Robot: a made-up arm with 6 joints. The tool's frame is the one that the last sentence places.
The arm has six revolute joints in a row. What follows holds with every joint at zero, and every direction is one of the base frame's. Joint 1 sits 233.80 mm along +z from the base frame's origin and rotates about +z. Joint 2 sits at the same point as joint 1 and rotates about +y. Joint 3 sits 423.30 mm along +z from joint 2 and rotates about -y. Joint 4 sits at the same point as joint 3 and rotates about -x. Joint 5 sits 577.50 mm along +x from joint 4 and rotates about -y. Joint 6 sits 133.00 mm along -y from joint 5 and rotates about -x. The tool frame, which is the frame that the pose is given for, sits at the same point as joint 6; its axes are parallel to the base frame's.
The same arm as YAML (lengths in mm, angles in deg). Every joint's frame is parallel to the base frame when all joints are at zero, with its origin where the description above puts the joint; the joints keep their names.
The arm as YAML. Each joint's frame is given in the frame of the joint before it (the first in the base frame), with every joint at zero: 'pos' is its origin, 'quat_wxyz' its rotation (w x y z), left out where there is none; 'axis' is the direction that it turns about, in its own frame. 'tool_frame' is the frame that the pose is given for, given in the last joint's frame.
length_unit: mm
angle_unit: deg
joints:
  - joint: joint 1
    pos: [0.0, 0.0, 233.8]
    axis: "+z"
  - joint: joint 2
    pos: [0.0, 0.0, 0.0]
    axis: "+y"
  - joint: joint 3
    pos: [0.0, 0.0, 423.3]
    axis: "-y"
  - joint: joint 4
    pos: [0.0, 0.0, 0.0]
    axis: "-x"
  - joint: joint 5
    pos: [577.5, 0.0, 0.0]
    axis: "-y"
  - joint: joint 6
    pos: [0.0, -133.0, 0.0]
    axis: "-x"
tool_frame:
  pos: [0.0, 0.0, 0.0]

